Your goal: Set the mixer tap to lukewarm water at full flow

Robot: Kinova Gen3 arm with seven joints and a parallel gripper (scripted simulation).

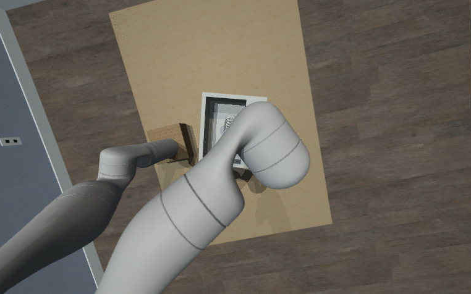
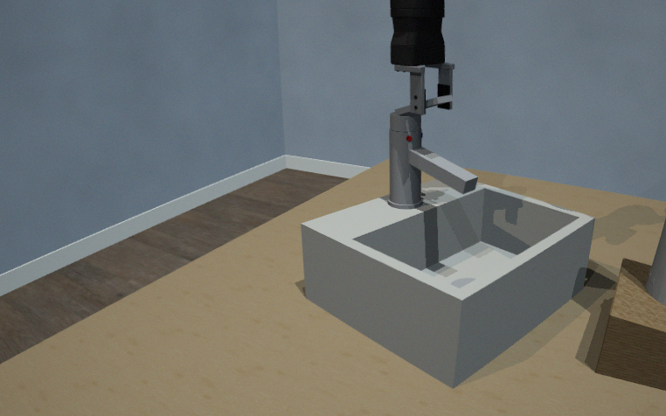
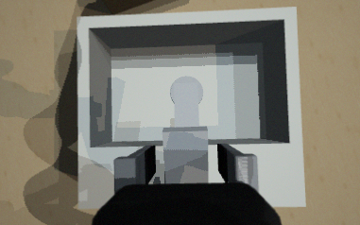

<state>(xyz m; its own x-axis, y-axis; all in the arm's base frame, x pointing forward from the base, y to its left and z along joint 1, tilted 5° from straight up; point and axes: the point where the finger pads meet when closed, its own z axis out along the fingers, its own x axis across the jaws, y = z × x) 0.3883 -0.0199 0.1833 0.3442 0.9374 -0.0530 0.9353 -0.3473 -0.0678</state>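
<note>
My gripper is now 10 mm short of the flat lever, 10 mm to the left of it and 10 mm above it. From my hand the other things lie so: grey square sink: 60 mm behind, 20 mm to the left, 250 mm below; grey mixer tap: 30 mm ahead, 10 mm to the right, 60 mm below.
</note>
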